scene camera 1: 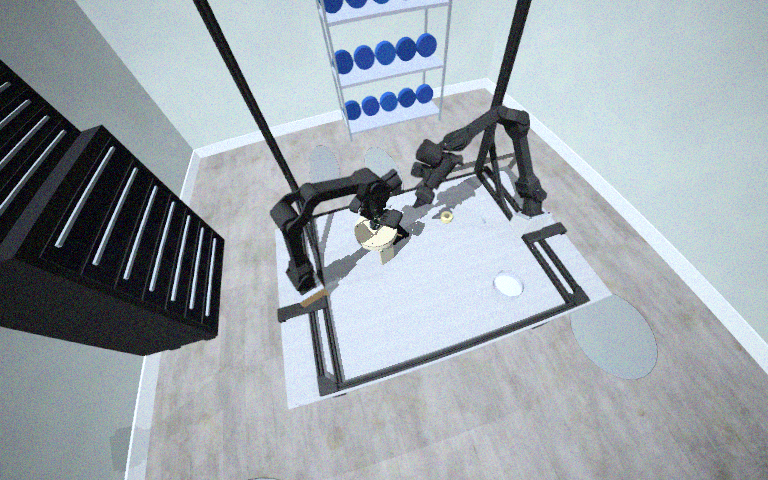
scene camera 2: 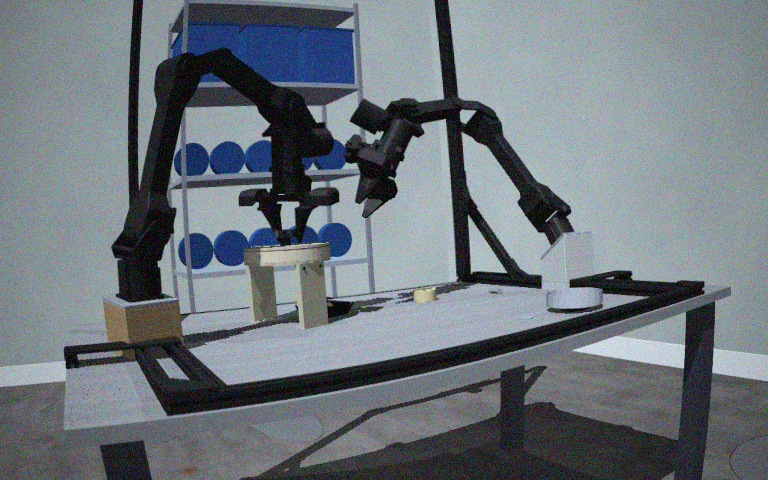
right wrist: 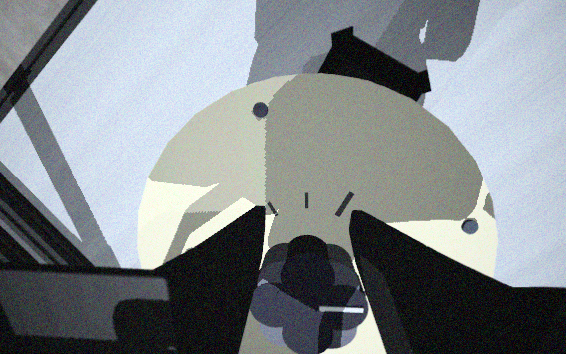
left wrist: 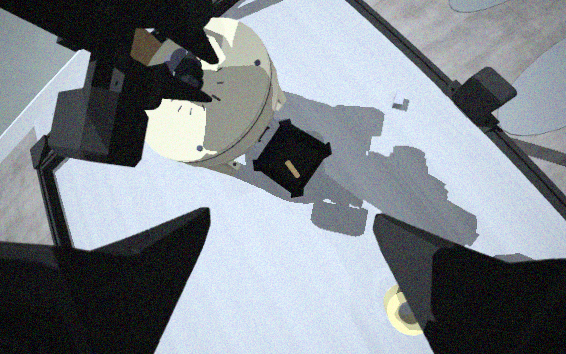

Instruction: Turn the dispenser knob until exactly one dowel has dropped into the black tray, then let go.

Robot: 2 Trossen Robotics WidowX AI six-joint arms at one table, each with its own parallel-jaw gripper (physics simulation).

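Seen in the pictures: left gripper, fingertip midpoint: (scene camera 1: 417, 201) (scene camera 2: 360, 210) (left wrist: 293, 218); right gripper, fingertip midpoint: (scene camera 2: 289, 242) (right wrist: 307, 218) (left wrist: 212, 81); left arm's base, link origin: (scene camera 1: 532, 212) (scene camera 2: 566, 244); right arm's base, link origin: (scene camera 1: 305, 284) (scene camera 2: 139, 297).
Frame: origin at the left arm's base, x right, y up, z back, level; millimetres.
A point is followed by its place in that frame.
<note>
The cream round dispenser (scene camera 1: 378, 242) {x 21, y 44, z -632 mm} (scene camera 2: 287, 255) {x 11, y 29, z -652 mm} (left wrist: 240, 95) {x 122, y 44, z -583 mm} (right wrist: 350, 140) {x 121, y 44, z -580 mm} stands on legs. Its dark lobed knob (left wrist: 189, 70) {x 98, y 73, z -615 mm} (right wrist: 310, 295) {x 91, y 73, z -624 mm} has a white line on it. My right gripper (scene camera 2: 289, 238) {x 106, y 48, z -613 mm} (left wrist: 212, 81) {x 106, y 48, z -613 mm} (right wrist: 307, 218) {x 106, y 48, z -613 mm} points down and is shut on the knob, one finger on each side. The black tray (scene camera 2: 339, 307) {x 87, y -82, z -529 mm} (left wrist: 277, 150) {x 110, y -96, z -573 mm} (right wrist: 380, 62) {x 136, y -84, z -512 mm} lies on the table beside the dispenser. One tan dowel (left wrist: 292, 169) {x 115, y -82, z -529 mm} lies in the tray. My left gripper (scene camera 2: 363, 207) {x 118, y 100, z -455 mm} (left wrist: 293, 218) {x 118, y 100, z -455 mm} is open and empty, raised above the table to the right of the dispenser in scene camera 2.
A yellow ring (scene camera 1: 446, 221) {x 120, y -85, z -313 mm} (scene camera 2: 424, 294) {x 122, y -84, z -317 mm} (left wrist: 395, 322) {x 123, y -76, z -302 mm} lies on the table right of the dispenser in the scene views. A white round dish (scene camera 1: 508, 285) {x -225, y -90, z -201 mm} (scene camera 2: 574, 298) {x -262, y -73, z -244 mm} is near the table's front right. A dark frame (scene camera 1: 453, 347) {x -372, y -81, z -484 mm} runs along the table edge.
</note>
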